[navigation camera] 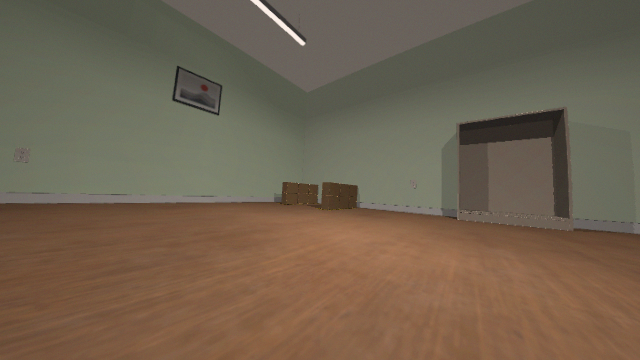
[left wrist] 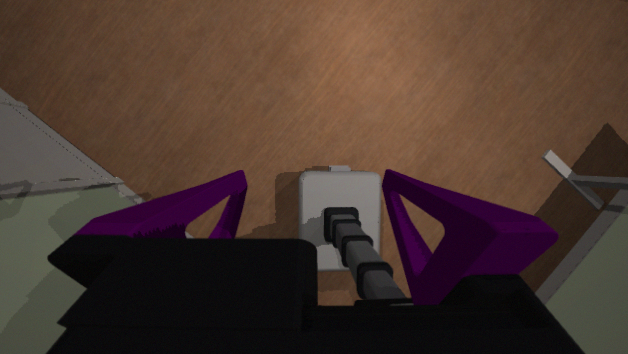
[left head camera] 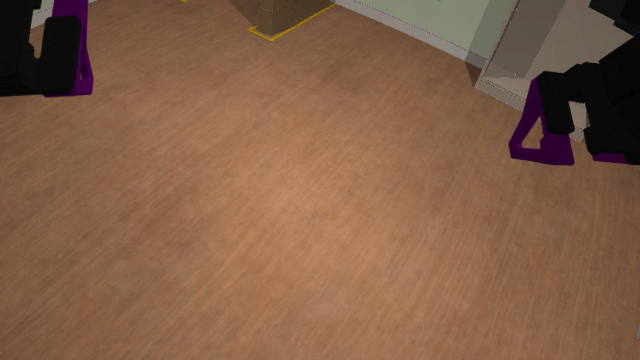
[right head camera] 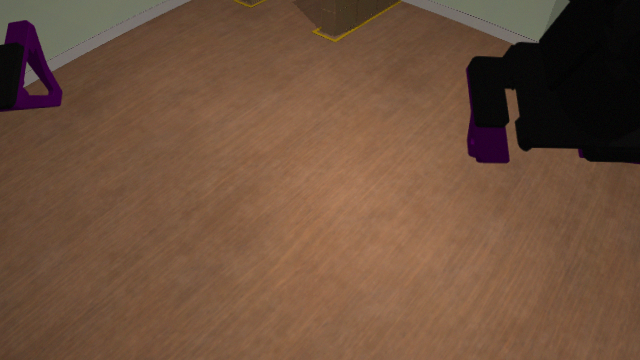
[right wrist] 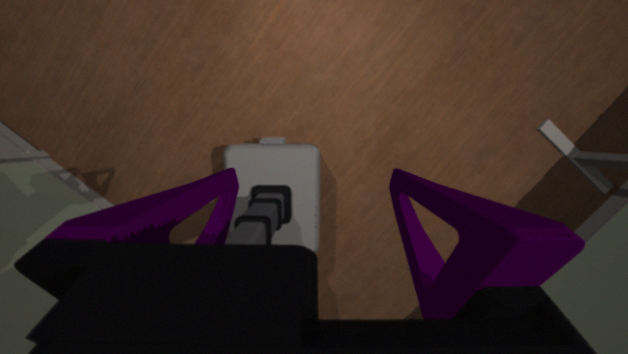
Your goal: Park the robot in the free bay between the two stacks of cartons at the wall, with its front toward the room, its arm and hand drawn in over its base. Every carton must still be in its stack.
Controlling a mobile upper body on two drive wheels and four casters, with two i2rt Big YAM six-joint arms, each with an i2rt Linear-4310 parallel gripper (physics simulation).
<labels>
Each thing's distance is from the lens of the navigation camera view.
framed picture point(navigation camera: 191, 89): 306 cm
grey cabinet point(navigation camera: 515, 170): 272 cm
The marked spots on the grey cabinet and the framed picture are 391 cm apart.
</labels>
